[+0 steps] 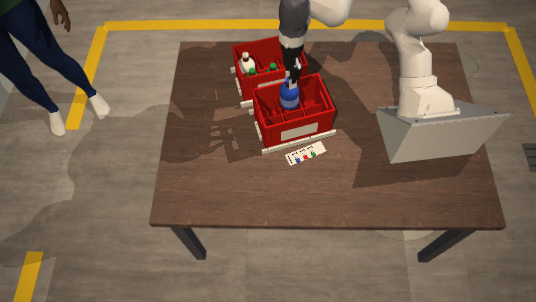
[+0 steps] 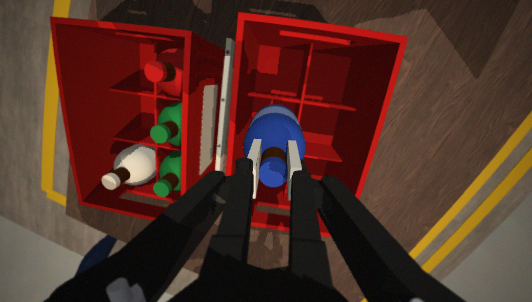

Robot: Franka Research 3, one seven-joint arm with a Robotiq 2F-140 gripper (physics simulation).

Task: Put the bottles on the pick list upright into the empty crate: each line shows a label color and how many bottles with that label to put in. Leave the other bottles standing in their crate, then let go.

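A blue bottle (image 1: pixel 289 96) (image 2: pixel 274 125) is upright, its neck between the fingertips of my gripper (image 1: pixel 292 84) (image 2: pixel 274 152), which is shut on it. The bottle is over or partly inside the front red crate (image 1: pixel 300 134) (image 2: pixel 380 117); whether its base touches the crate floor is hidden. The back red crate (image 1: pixel 241 86) (image 2: pixel 67 112) holds a white bottle (image 1: pixel 246 63) (image 2: pixel 136 164), two green bottles (image 1: pixel 272 67) (image 2: pixel 170 172) and a red bottle (image 2: pixel 170 75). The pick list (image 1: pixel 320 147) shows blue, red and green dots; its numbers are too small to read surely.
The wooden table (image 1: pixel 260 200) carries both crates, which stand close together. The pick list lies in front of the front crate. The robot's grey base block (image 1: pixel 440 137) stands at the right. A person's legs (image 1: pixel 47 75) show on the floor at the left.
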